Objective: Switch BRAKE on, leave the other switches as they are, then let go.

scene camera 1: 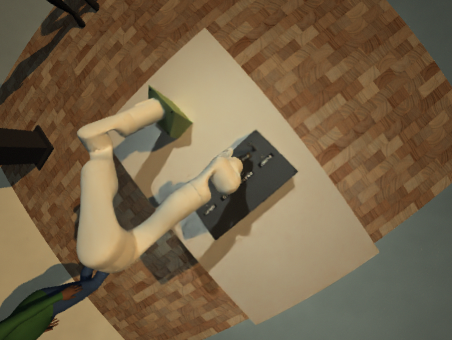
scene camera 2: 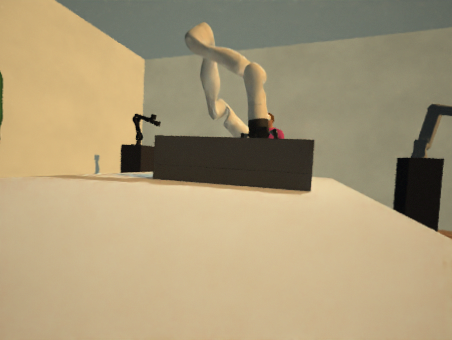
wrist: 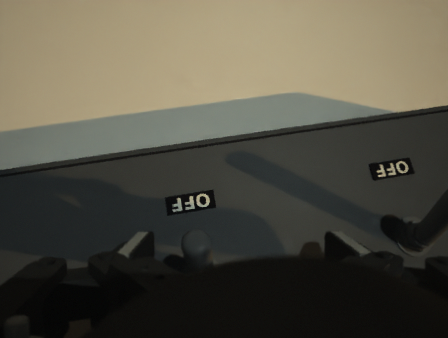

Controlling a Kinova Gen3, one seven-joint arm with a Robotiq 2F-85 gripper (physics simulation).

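Pixels of known places: gripper, between the fingertips: point(wrist: 239, 251); arm's base, origin of its link: point(scene camera 1: 159, 109).
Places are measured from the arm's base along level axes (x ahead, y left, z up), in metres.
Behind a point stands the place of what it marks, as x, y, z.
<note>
The dark switch panel point(scene camera 1: 278, 173) {0.572, 0.205, -0.042} point(scene camera 2: 232, 162) {0.623, 0.044, -0.104} point(wrist: 325, 165) {0.380, 0.161, -0.106} lies on the table. The BRAKE label point(scene camera 1: 247, 177) {0.499, 0.088, -0.067} is blurred, beside the arm's wrist. My gripper point(wrist: 239, 251) {0.415, 0.101, -0.084} is open and low over the panel; in scene camera 2 its fingers are hidden behind the panel. The BRAKE lever point(wrist: 196, 245) {0.399, 0.081, -0.050} stands between the fingers, nearer the left one, with a gap on both sides. Its tip is below an OFF label point(wrist: 190, 201) {0.389, 0.080, -0.103}; its base is mostly hidden. The PUMP lever point(wrist: 430, 220) {0.411, 0.195, -0.069} is outside the right finger, below another OFF label point(wrist: 391, 169) {0.388, 0.200, -0.102}.
Another lever tip point(wrist: 17, 325) shows at the lower left of the wrist view. A small brown shape point(wrist: 311, 250) {0.424, 0.141, -0.091} beside the right finger is unclear. A green wedge-shaped block point(scene camera 1: 175, 120) {0.094, 0.022, -0.001} stands at the arm's base on the pale table point(scene camera 1: 305, 250) {1.045, 0.055, -0.174}. Other robots stand on dark pedestals point(scene camera 2: 419, 187) beyond.
</note>
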